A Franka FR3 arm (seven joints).
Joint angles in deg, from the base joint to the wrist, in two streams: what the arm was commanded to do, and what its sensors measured. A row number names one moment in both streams.
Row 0, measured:
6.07, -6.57, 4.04, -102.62, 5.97, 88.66, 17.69
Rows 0 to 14, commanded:
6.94, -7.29, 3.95, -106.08, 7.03, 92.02, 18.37
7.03, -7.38, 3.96, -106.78, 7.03, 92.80, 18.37
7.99, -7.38, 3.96, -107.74, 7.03, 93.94, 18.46
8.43, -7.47, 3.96, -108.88, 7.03, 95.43, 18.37
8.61, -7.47, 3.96, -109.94, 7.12, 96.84, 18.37
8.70, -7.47, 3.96, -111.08, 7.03, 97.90, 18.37
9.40, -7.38, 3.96, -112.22, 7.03, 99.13, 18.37
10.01, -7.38, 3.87, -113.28, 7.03, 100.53, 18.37
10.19, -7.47, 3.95, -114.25, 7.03, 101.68, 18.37
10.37, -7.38, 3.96, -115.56, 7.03, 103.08, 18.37
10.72, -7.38, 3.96, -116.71, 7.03, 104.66, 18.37
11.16, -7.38, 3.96, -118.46, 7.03, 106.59, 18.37
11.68, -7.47, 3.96, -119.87, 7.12, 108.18, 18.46
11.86, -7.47, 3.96, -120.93, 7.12, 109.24, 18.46
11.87, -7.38, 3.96, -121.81, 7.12, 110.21, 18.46
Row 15, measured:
10.91, -6.38, 4.17, -117.33, 6.26, 105.84, 17.80
